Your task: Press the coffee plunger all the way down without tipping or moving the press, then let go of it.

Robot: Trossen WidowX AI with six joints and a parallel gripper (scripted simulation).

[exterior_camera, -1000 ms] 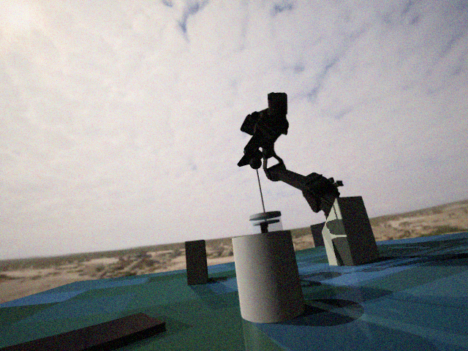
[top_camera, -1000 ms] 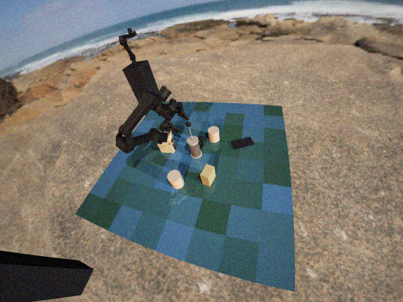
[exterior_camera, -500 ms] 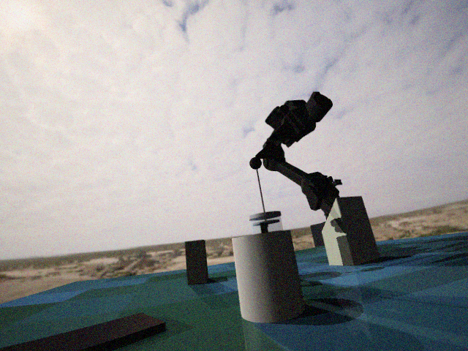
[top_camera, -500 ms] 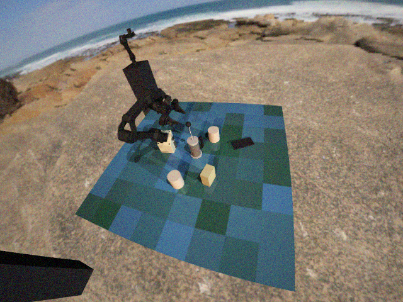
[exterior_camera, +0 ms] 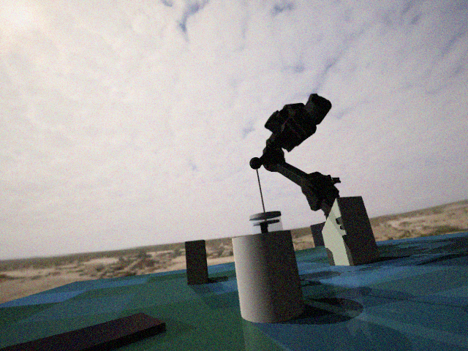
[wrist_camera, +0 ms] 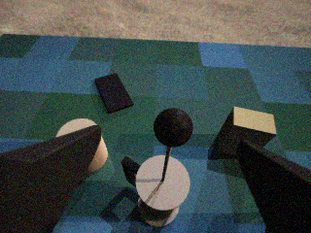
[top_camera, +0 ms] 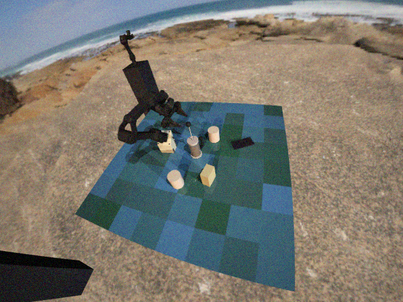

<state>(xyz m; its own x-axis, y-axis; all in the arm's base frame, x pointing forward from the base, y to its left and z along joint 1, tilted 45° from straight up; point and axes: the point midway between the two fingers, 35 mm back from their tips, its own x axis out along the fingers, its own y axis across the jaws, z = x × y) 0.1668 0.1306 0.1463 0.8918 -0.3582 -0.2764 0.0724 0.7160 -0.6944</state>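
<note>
Right now my gripper tip is 30 mm short of the coffee press, 10 mm to the right of it and 160 mm above it.
</note>
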